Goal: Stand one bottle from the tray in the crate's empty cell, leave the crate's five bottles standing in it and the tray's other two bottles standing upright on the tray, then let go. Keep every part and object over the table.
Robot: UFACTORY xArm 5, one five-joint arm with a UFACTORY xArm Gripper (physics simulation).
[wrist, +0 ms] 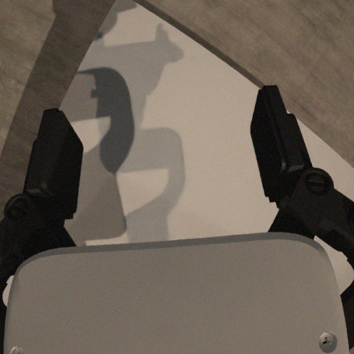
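My gripper [161,115] is open, with its two black fingers wide apart and nothing between them. It hangs above a pale, smooth table top [220,165], and shadows of the arm and gripper fall across the left part of that surface. The height above it is hard to tell. The bottles, the tray and the crate do not show in the wrist view.
Two straight edges of the pale table top converge towards the upper part of the view, left of the middle. Beyond them lies a brownish-grey, wood-grained floor [300,45], at the upper right and along the left side. A dark shadow band crosses the floor at the left.
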